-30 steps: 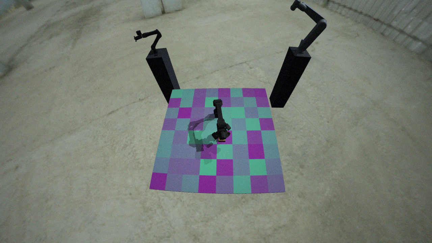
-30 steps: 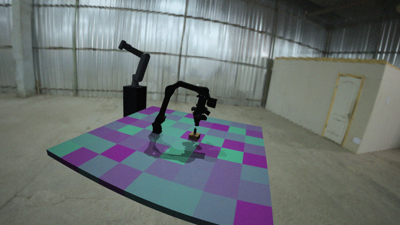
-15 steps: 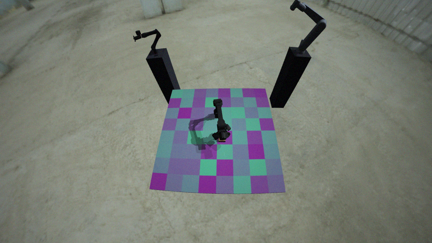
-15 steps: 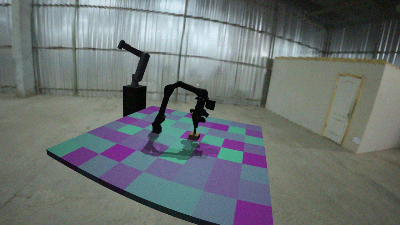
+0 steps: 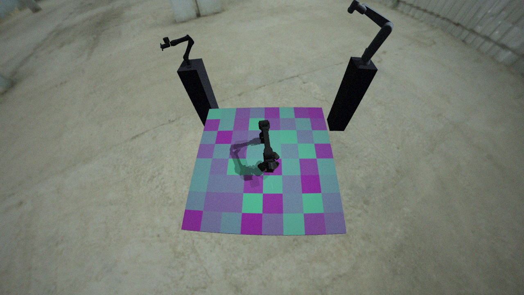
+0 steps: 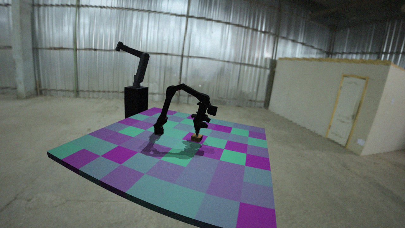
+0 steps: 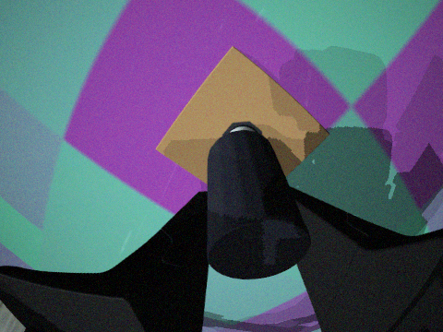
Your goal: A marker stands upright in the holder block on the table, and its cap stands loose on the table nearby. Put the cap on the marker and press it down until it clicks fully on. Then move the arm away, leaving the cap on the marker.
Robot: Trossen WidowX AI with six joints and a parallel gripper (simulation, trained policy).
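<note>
Right now my gripper tip is 10 mm to the right of the dark marker, 10 mm short of it and 10 mm above it. From my gripper tip the other things lie so: dark cap 10 mm ahead, 10 mm above.
</note>
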